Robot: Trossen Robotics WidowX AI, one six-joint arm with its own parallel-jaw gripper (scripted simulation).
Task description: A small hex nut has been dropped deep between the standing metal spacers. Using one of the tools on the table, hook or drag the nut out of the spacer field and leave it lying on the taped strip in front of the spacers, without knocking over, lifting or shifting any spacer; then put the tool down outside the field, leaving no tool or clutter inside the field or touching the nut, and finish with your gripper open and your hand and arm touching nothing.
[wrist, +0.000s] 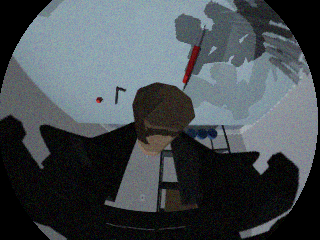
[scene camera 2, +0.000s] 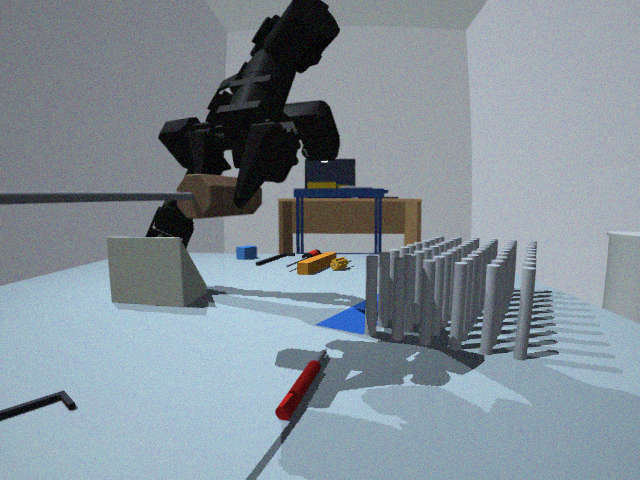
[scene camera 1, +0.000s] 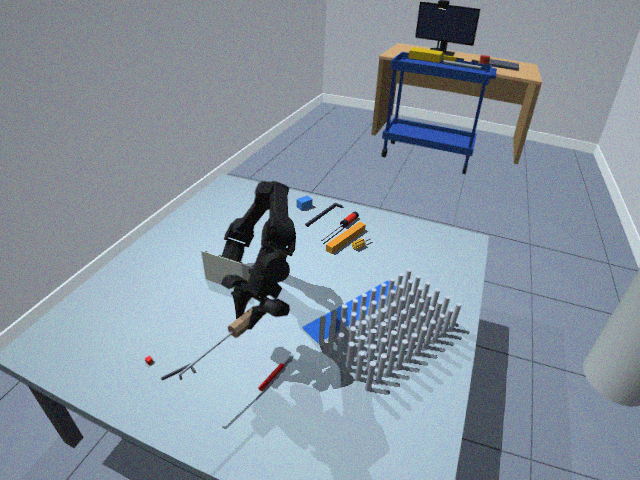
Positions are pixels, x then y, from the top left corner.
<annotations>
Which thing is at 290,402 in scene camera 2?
A red-handled screwdriver.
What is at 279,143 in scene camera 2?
My gripper.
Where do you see a blue taped strip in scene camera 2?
352,320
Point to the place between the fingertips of my gripper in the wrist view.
155,127
</annotations>
